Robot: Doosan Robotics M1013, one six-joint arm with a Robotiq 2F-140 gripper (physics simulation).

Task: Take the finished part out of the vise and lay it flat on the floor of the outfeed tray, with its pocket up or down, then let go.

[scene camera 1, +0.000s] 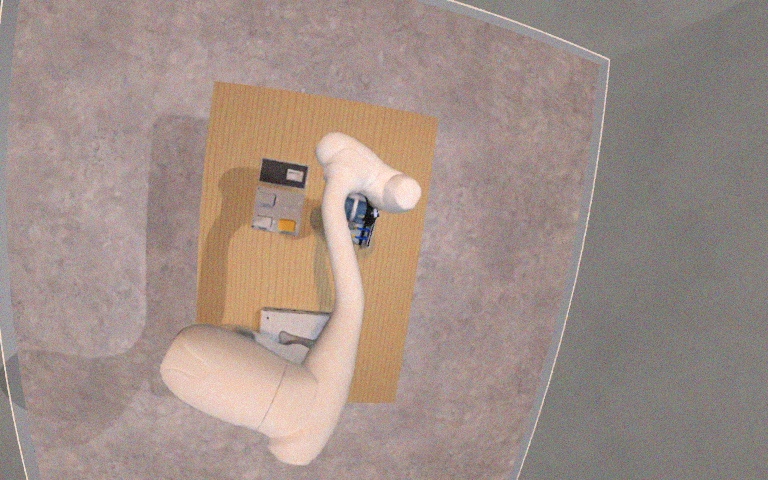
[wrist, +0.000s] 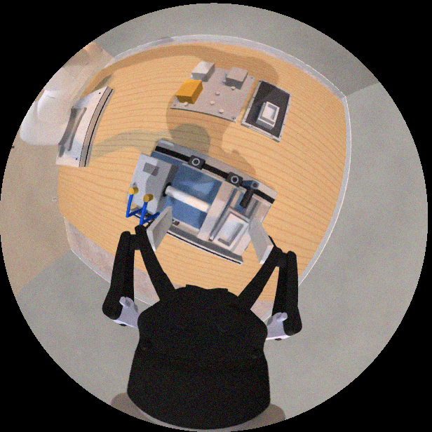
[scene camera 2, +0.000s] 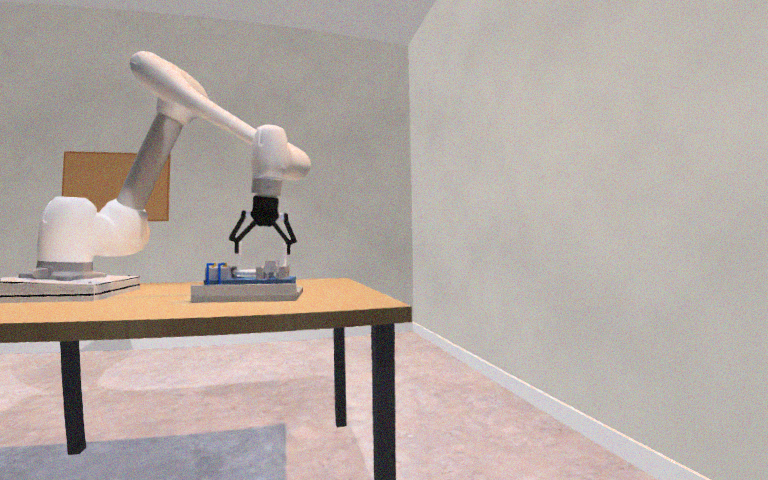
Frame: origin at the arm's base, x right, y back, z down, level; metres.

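Where they show: gripper, fingertip midpoint: [scene camera 1: 360, 197] [scene camera 2: 262, 265]; arm's base at its link origin: [scene camera 1: 296, 355] [scene camera 2: 65, 277].
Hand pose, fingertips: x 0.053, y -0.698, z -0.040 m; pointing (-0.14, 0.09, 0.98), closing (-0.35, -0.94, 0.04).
Observation:
Each offset is from my fingertips to the centre of the thing. "*": to the spot under its first point.
The finished part [wrist: 232, 231], a light block with a rectangular pocket facing up, sits at the jaw end of the vise {dx -0.003, dy +0.034, dz +0.052 m} [scene camera 1: 356, 208] [scene camera 2: 249, 280] [wrist: 200, 181], beside the moving jaw. In scene camera 1 the arm hides this end. My gripper [scene camera 2: 262, 253] [wrist: 211, 220] is wide open and empty, with its fingertips above the vise. The fingers are spread along the vise's length in scene camera 2. In the wrist view the right finger overlaps the view of the part's edge. The dark-floored outfeed tray [scene camera 1: 273, 172] [wrist: 261, 94] lies apart from the vise.
Another light part {dx -0.263, dy -0.003, dz +0.078 m} [scene camera 1: 294, 174] [wrist: 269, 114] lies in the outfeed tray, pocket up. A grey plate {dx -0.287, dy +0.150, dz +0.097 m} [scene camera 1: 289, 199] [wrist: 202, 102] beside the tray holds two grey blocks and an orange block {dx -0.235, dy +0.190, dz +0.075 m} [scene camera 1: 286, 225] [wrist: 189, 91]. Blue hoses {* dx +0.043, dy +0.142, dz +0.022 m} [scene camera 2: 211, 273] [wrist: 143, 210] stand up at the vise's other end.

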